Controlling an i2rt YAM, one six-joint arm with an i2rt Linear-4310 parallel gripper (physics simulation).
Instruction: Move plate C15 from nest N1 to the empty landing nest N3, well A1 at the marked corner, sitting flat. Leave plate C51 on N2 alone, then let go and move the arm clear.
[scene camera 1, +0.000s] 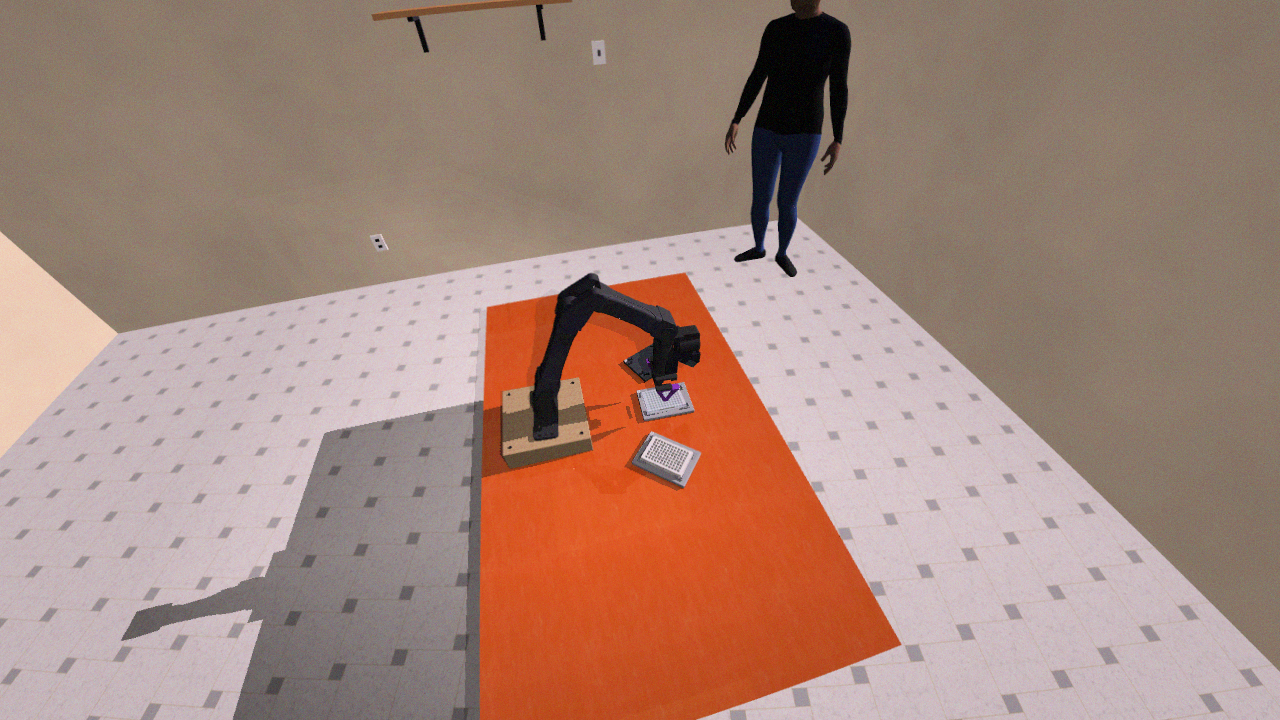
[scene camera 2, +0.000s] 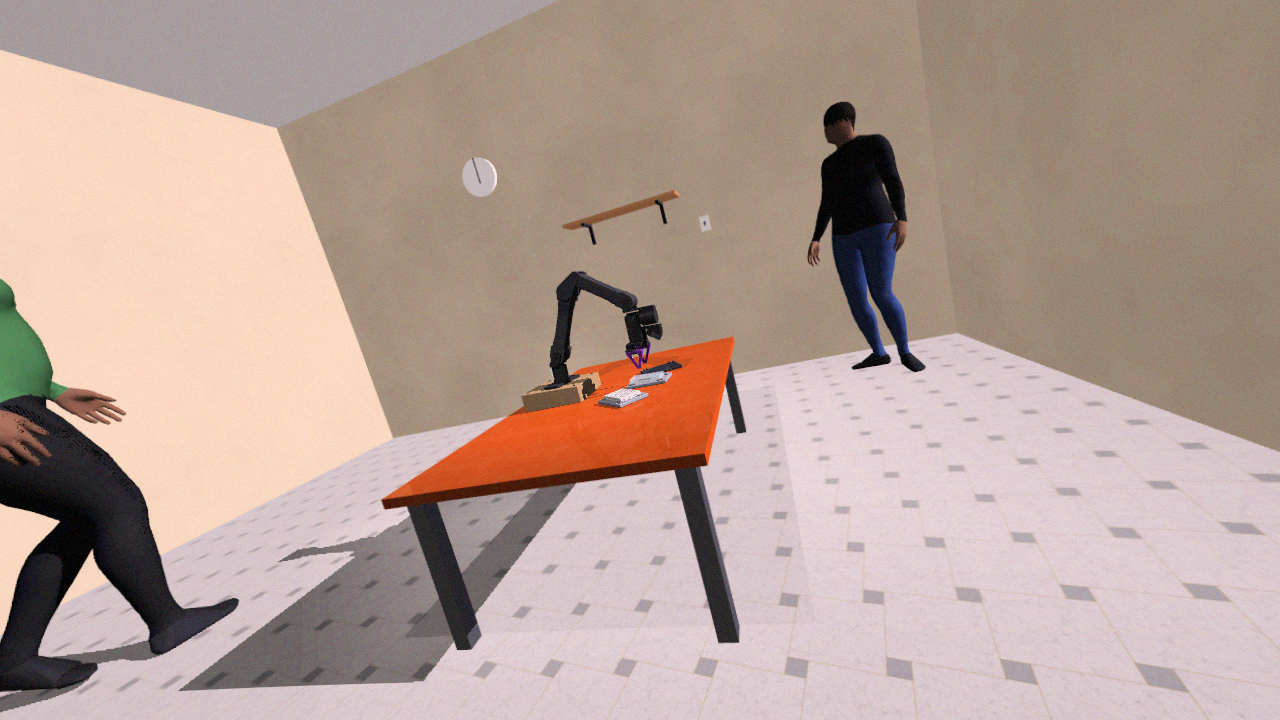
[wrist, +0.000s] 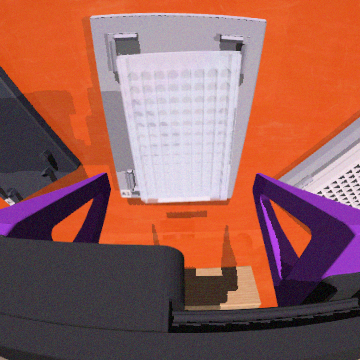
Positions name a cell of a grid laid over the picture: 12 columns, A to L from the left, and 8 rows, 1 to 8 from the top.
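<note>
A dark nest (wrist: B4) is visible. My gripper (scene camera 1: G5), also seen from the wrist as the gripper (wrist: G5), is open and holds nothing.
</note>
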